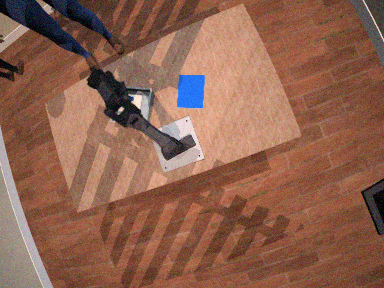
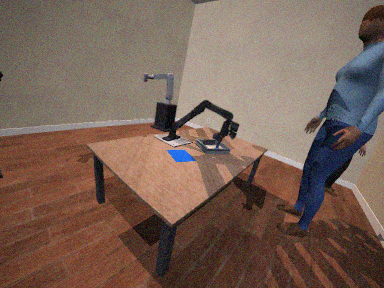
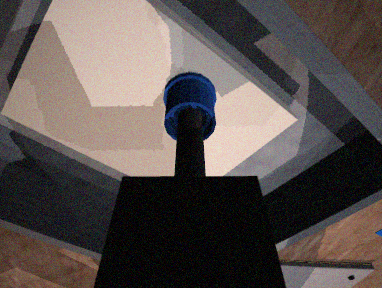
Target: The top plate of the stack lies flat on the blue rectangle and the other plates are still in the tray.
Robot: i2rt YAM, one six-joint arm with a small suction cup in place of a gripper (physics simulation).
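Places are measured from the arm's base along level axes (x ahead, y left, z up), in metres.
Pixels of known places: hand, its tool point: (image 1: 131, 99) (image 3: 190, 97); arm's base, origin of its link: (image 1: 178, 147) (image 2: 171, 138).
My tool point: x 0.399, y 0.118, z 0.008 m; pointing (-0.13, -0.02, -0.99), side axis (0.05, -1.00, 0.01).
Observation:
For each thing: its middle in the pictures, then the offset to it from my tool point. "*": a spot on its surface instead. Level surfaces: height alone.
- grey tray, middle of its body: (image 3: 163, 156) (image 1: 132, 106) (image 2: 212, 146) dx -0.043, dy +0.015, dz +0.005 m
- blue rectangle, a spot on its surface: (image 1: 191, 91) (image 2: 180, 155) * dx -0.147, dy -0.338, dz -0.020 m
- wooden table, height of its surface: dz -0.020 m
A grey tray (image 1: 150, 106) (image 2: 214, 150) (image 3: 244, 64) stands on the table's left side and holds the cream-coloured stack of plates (image 1: 138, 101) (image 2: 210, 147) (image 3: 118, 57). My gripper, a blue suction cup (image 1: 131, 98) (image 2: 218, 146) (image 3: 190, 104), is down inside the tray, just over the top plate near its corner. I cannot tell whether it touches. It carries nothing. The blue rectangle (image 1: 191, 91) (image 2: 180, 155) lies bare on the table, to the right of the tray.
The arm's grey base plate (image 1: 188, 161) (image 2: 183, 142) is bolted to the wooden table (image 1: 234, 86) (image 2: 162, 183) below the rectangle. A person in blue (image 1: 65, 40) (image 2: 319, 163) stands by the tray's side. A second arm on a black pedestal (image 2: 165, 114) stands behind.

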